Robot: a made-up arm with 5 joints. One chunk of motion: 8 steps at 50 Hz.
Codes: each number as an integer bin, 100 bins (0 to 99) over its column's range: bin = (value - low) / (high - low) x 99, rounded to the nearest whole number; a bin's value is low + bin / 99 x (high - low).
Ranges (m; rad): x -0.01..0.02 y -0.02..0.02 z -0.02..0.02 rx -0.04..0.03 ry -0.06..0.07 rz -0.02..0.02
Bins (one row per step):
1: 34 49 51 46 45 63
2: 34 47 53 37 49 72
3: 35 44 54 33 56 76
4: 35 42 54 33 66 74
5: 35 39 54 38 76 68
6: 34 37 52 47 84 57
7: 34 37 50 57 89 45
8: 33 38 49 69 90 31
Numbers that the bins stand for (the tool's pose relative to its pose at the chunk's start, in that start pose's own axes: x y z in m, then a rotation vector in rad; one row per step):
1: 0.0003 -0.0002 0.0006 -0.0075 -0.0009 0.0055
2: 0.0003 -0.0010 0.0014 -0.0138 0.0043 0.0091
3: 0.0006 -0.0022 0.0018 -0.0167 0.0135 0.0107
4: 0.0006 -0.0030 0.0018 -0.0167 0.0267 0.0099
5: 0.0006 -0.0042 0.0018 -0.0131 0.0398 0.0075
6: 0.0003 -0.0051 0.0010 -0.0068 0.0503 0.0030
7: 0.0003 -0.0051 0.0002 0.0003 0.0569 -0.0018
8: 0.0000 -0.0046 -0.0002 0.0088 0.0582 -0.0075

